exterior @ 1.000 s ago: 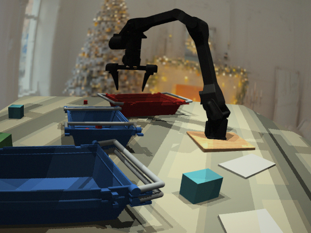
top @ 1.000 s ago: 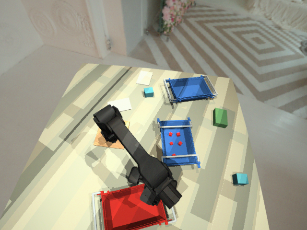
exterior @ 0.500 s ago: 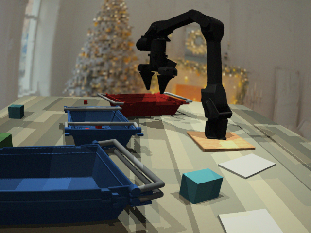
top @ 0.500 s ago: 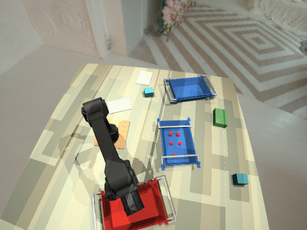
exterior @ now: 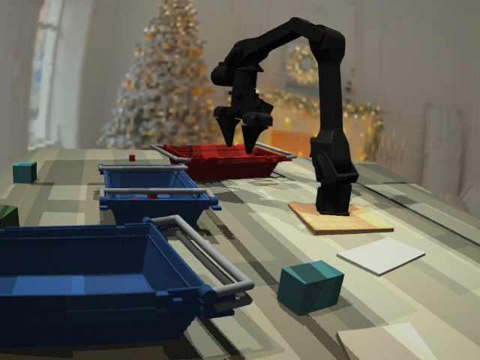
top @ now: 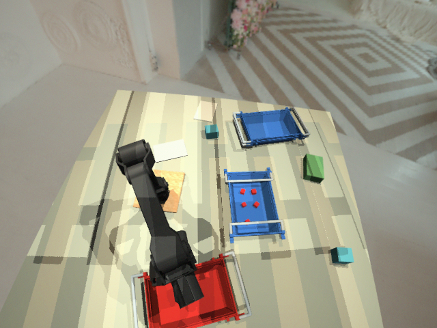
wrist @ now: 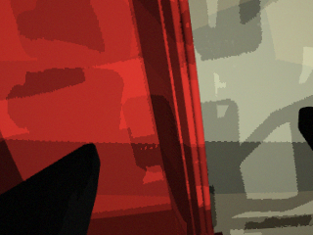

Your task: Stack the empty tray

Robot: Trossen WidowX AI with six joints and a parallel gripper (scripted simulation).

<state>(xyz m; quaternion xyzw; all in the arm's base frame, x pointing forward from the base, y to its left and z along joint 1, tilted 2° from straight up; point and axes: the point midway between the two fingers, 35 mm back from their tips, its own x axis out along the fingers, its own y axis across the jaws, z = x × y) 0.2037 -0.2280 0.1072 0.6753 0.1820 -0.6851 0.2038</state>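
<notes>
The red tray is 70 mm to the right of my gripper tip, 40 mm ahead of it and 30 mm below it. Round my gripper tip: green block 570 mm to the left, 400 mm ahead, 50 mm below.
</notes>
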